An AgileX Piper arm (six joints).
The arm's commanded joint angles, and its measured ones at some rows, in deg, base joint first. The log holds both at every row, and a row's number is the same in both.
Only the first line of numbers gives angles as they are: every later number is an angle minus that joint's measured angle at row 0.
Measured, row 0:
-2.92 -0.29 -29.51 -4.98 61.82 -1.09
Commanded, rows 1 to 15:
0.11 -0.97 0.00 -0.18 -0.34 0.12
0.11 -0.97 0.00 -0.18 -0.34 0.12
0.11 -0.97 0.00 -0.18 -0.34 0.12
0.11 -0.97 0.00 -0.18 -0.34 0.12
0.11 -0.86 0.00 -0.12 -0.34 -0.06
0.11 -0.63 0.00 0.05 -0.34 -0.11
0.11 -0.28 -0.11 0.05 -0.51 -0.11
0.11 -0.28 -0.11 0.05 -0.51 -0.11
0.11 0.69 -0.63 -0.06 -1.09 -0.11
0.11 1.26 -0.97 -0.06 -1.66 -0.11
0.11 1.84 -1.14 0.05 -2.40 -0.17
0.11 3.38 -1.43 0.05 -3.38 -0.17
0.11 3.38 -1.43 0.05 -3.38 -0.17
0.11 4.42 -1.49 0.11 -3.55 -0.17
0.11 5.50 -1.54 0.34 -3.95 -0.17
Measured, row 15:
0.00 3.21 -0.97 0.00 -2.12 0.00
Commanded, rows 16 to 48:
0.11 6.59 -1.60 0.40 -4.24 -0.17
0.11 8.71 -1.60 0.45 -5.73 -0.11
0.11 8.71 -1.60 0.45 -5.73 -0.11
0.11 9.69 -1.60 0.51 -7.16 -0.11
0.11 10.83 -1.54 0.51 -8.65 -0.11
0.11 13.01 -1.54 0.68 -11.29 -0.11
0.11 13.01 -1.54 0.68 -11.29 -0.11
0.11 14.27 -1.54 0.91 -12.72 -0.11
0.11 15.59 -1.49 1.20 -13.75 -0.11
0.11 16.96 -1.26 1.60 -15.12 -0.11
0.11 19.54 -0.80 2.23 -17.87 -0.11
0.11 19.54 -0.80 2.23 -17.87 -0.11
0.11 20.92 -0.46 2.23 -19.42 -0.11
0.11 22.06 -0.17 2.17 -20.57 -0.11
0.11 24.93 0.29 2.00 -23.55 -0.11
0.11 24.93 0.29 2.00 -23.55 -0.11
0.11 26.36 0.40 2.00 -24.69 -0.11
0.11 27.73 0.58 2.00 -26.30 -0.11
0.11 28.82 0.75 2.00 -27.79 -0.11
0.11 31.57 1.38 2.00 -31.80 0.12
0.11 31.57 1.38 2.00 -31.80 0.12
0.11 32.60 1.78 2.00 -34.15 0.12
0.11 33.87 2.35 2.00 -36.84 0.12
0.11 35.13 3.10 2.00 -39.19 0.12
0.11 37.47 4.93 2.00 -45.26 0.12
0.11 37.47 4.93 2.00 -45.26 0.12
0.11 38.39 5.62 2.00 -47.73 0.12
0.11 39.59 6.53 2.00 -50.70 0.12
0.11 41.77 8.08 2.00 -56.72 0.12
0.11 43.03 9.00 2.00 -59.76 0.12
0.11 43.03 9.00 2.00 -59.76 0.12
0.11 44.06 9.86 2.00 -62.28 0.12
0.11 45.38 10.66 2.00 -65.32 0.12
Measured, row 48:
0.00 44.01 9.51 2.06 -59.24 0.00
